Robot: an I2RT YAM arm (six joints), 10 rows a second.
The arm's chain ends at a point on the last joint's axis. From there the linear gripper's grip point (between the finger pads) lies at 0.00 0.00 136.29 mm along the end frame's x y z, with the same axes.
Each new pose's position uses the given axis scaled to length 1; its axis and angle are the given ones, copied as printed.
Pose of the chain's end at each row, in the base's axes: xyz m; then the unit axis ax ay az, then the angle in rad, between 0 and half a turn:
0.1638 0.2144 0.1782 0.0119 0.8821 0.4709 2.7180
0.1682 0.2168 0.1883 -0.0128 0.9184 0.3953 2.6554
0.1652 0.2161 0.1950 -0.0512 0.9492 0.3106 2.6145
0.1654 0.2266 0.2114 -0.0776 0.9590 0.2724 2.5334
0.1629 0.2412 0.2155 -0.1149 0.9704 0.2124 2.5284
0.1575 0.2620 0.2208 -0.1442 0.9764 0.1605 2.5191
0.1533 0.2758 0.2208 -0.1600 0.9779 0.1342 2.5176
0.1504 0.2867 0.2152 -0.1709 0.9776 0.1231 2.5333
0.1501 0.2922 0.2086 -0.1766 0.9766 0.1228 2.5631
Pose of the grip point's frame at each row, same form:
0.2147 0.3220 0.1117 0.0119 0.8821 0.4709 2.7180
0.2254 0.3109 0.1079 -0.0128 0.9184 0.3953 2.6554
0.2262 0.2945 0.1017 -0.0512 0.9492 0.3106 2.6145
0.2348 0.2975 0.1180 -0.0776 0.9590 0.2724 2.5334
0.2330 0.3013 0.1152 -0.1149 0.9704 0.2124 2.5284
0.2294 0.3122 0.1164 -0.1442 0.9764 0.1605 2.5191
0.2259 0.3209 0.1146 -0.1600 0.9779 0.1342 2.5176
0.2213 0.3299 0.1071 -0.1709 0.9776 0.1231 2.5333
0.2174 0.3354 0.0983 -0.1766 0.9766 0.1228 2.5631

